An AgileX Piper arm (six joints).
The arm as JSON. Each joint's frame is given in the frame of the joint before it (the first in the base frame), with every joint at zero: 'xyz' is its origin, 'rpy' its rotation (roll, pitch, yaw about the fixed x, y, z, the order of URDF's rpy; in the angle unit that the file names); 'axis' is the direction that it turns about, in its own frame. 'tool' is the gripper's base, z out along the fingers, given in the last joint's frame.
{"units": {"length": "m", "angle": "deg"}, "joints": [
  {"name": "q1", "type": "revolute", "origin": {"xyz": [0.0, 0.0, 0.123], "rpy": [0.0, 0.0, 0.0]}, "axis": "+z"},
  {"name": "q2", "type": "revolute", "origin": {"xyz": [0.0, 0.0, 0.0], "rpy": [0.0, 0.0, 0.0]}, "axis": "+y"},
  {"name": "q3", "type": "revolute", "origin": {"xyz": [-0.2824, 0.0, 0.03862], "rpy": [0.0, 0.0, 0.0]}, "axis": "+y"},
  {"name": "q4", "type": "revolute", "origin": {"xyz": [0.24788, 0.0, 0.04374], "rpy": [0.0, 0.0, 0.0]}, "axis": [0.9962, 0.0, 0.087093]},
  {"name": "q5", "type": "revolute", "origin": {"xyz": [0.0, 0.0, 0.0], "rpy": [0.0, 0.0, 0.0]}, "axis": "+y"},
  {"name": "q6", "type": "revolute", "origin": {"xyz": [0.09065, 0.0, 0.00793], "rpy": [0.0, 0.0, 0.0]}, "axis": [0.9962, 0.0, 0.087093]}
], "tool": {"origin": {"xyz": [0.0, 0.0, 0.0], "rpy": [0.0, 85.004, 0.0]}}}
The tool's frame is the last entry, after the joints.
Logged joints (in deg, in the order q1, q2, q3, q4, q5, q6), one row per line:
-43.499, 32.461, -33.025, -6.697, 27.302, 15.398
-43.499, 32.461, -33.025, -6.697, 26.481, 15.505
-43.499, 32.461, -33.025, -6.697, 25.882, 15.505
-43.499, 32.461, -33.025, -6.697, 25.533, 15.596
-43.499, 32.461, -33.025, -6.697, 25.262, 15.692
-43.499, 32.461, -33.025, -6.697, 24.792, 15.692
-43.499, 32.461, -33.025, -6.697, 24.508, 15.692
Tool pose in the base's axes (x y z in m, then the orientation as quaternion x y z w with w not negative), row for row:
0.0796, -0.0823, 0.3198, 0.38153, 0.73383, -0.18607, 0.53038
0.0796, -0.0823, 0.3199, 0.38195, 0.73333, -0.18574, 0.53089
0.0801, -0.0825, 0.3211, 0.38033, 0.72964, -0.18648, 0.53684
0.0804, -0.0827, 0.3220, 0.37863, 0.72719, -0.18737, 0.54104
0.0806, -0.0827, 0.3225, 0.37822, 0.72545, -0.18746, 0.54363
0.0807, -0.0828, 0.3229, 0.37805, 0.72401, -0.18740, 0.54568
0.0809, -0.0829, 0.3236, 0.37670, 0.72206, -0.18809, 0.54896
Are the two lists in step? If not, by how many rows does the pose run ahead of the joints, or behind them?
The pose runs 1 row behind the joints: the pose in row i belongs to the joints in row i - 1.
